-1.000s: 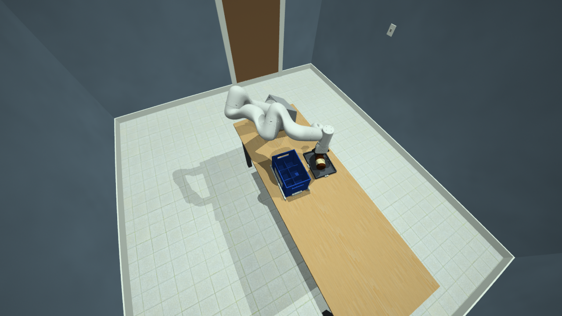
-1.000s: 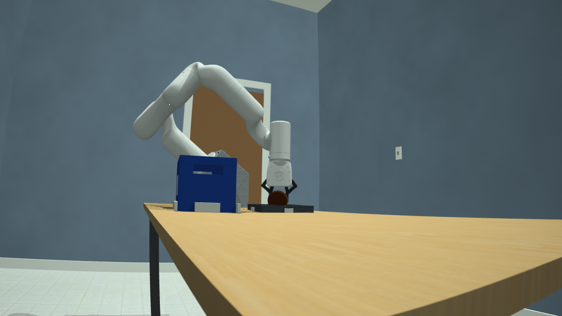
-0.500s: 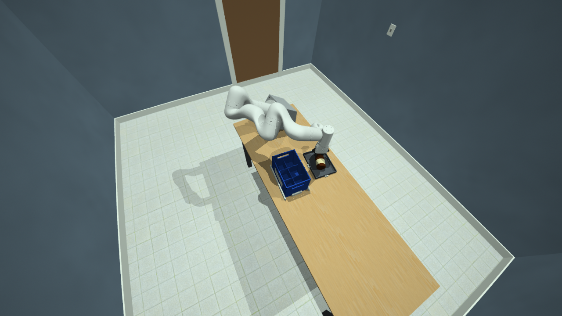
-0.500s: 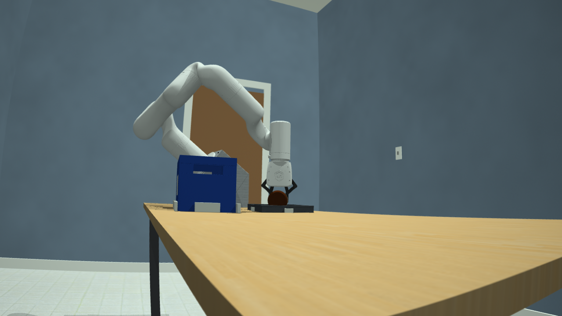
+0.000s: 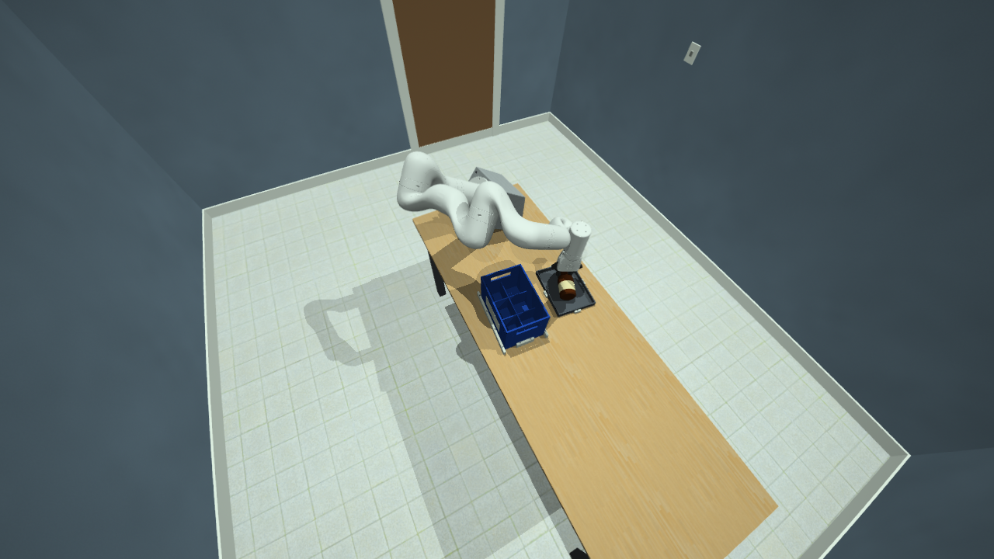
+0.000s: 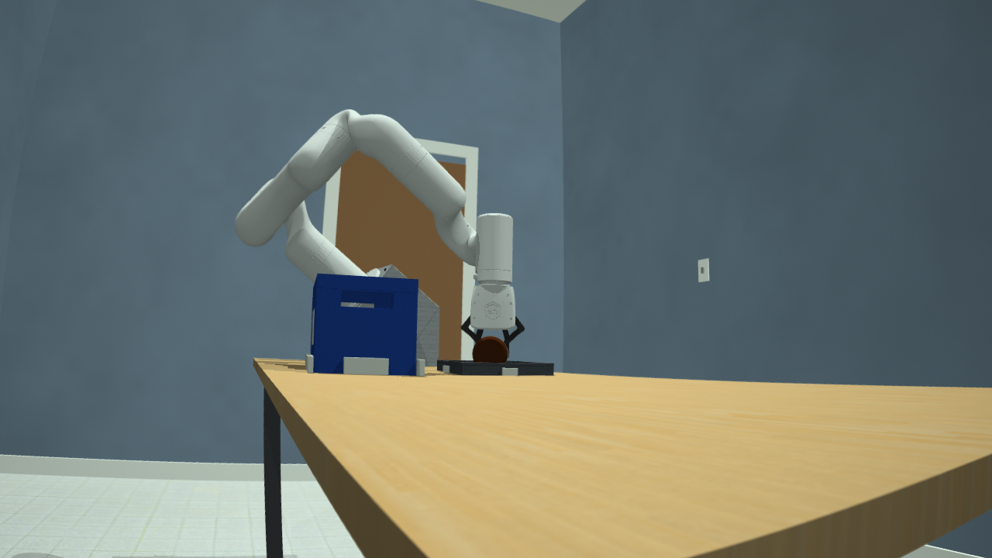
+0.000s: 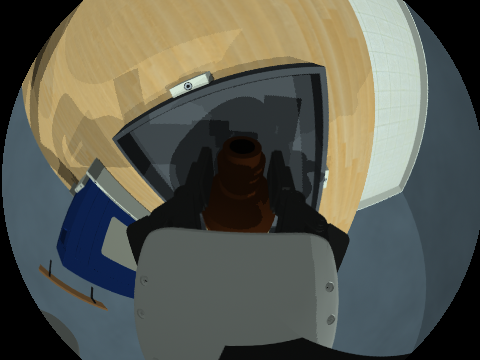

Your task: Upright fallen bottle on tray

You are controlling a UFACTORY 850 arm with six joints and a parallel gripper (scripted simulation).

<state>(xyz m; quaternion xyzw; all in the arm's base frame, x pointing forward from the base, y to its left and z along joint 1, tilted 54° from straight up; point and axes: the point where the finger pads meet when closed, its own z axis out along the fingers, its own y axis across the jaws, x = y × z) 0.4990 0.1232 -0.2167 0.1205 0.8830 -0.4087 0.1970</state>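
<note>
The bottle lies 50 mm ahead of my hand and 20 mm to the right of it. From my hand the other things lie so: dark tray: 60 mm ahead, 30 mm below, 20 mm to the right; then blue crate: 320 mm to the right, 80 mm ahead, 40 mm above.
</note>
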